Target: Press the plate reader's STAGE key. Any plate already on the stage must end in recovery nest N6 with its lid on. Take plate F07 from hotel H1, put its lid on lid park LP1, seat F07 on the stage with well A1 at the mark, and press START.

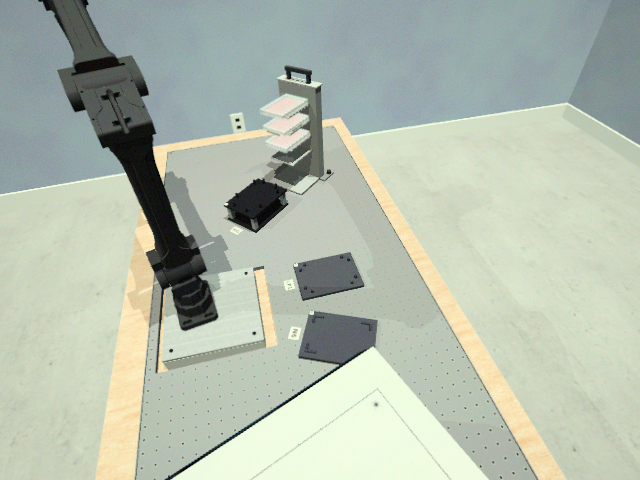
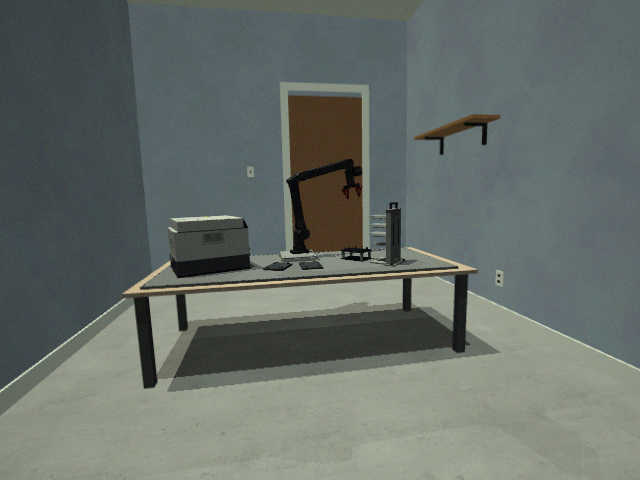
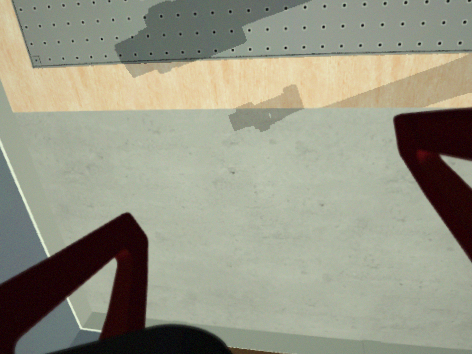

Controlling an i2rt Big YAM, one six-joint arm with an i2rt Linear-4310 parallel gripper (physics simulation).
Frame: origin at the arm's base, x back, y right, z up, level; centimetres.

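Seen in the pictures: gripper, fingertip midpoint: point(image 2: 353, 198) point(image 3: 258, 183); arm's base, origin of the base link: point(image 1: 195, 306) point(image 2: 299, 252).
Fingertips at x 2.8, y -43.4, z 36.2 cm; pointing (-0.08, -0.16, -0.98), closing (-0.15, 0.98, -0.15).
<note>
Offsets run from my fingertips to a thing's top centre.
My gripper point(image 2: 353, 197) point(image 3: 258, 183) is open and empty, high above the back of the table. Hotel H1 point(image 1: 316, 139) point(image 2: 389, 245) stands at the table's far end, with three pink-topped plates, an upper one @[dx -43.4, dy +2.7, dz -10.4 cm] point(image 1: 285, 105), a middle one @[dx -43.4, dy +2.7, dz -15.8 cm] point(image 1: 285, 124) and a lower one @[dx -43.4, dy +2.7, dz -21.1 cm] point(image 1: 288, 140); I cannot tell which is F07. Two dark shelves under them hold no visible plate. Lid park LP1 @[dx -36.6, dy +46.6, dz -37.1 cm] point(image 1: 328, 276) point(image 2: 311, 265) and nest N6 @[dx -31.0, dy +64.9, dz -37.3 cm] point(image 1: 338, 334) point(image 2: 278, 266) are bare dark pads. The plate reader @[dx -11.9, dy +103.0, dz -9.2 cm] point(image 1: 330, 428) point(image 2: 209, 242) is a large pale box; its keys and stage do not show.
A raised black stand point(image 1: 255, 196) point(image 2: 355, 251) with pegs on top stands between the hotel and LP1; its label is unreadable. The arm's pale base plate point(image 1: 232, 315) lies beside the pads. A wooden wall shelf point(image 2: 457, 127) hangs at the right. The table's wooden edge point(image 3: 190, 87) shows below the gripper.
</note>
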